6 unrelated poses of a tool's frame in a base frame.
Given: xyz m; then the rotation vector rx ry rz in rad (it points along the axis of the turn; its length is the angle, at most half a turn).
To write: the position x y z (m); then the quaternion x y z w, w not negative. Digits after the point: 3 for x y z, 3 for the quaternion.
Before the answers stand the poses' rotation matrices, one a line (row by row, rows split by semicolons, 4 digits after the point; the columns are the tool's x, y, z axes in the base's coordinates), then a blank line. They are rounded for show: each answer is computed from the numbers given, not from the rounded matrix.
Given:
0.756, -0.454, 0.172, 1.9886, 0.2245, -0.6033
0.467, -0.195, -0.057, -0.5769, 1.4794, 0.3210
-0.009, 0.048, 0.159, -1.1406, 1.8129, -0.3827
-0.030, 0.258, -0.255, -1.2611, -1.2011, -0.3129
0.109, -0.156, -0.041, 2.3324, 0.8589, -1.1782
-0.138, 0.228, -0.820, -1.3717, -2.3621, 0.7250
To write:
0.8581 0.4035 -0.3177; -0.0977 -0.4791 -0.8723; -0.5041 0.7795 -0.3717
0.0838 -0.5391 0.8381; -0.1433 0.8258 0.5455; -0.9861 -0.1658 -0.0080
-0.1376 -0.5405 0.8300; -0.8299 0.5204 0.2013; -0.5407 -0.6611 -0.5202
0.4109 0.7526 -0.5145; 0.4059 0.3544 0.8424; 0.8164 -0.5550 -0.1599
0.4592 0.6728 -0.5800; 0.3463 -0.7369 -0.5805; -0.8180 0.0657 -0.5714
-0.4911 0.7117 -0.5023; 0.8710 0.4121 -0.2676; 0.0165 -0.5689 -0.8223

0.756, -0.454, 0.172, 0.823, 0.093, -0.250, 0.502
0.467, -0.195, -0.057, -0.258, 0.661, 0.144, 0.689
-0.009, 0.048, 0.159, -0.464, 0.738, -0.156, 0.464
-0.030, 0.258, -0.255, -0.551, -0.525, -0.137, 0.634
0.109, -0.156, -0.041, 0.832, 0.306, -0.420, 0.194
-0.138, 0.228, -0.820, -0.479, -0.825, 0.253, 0.157

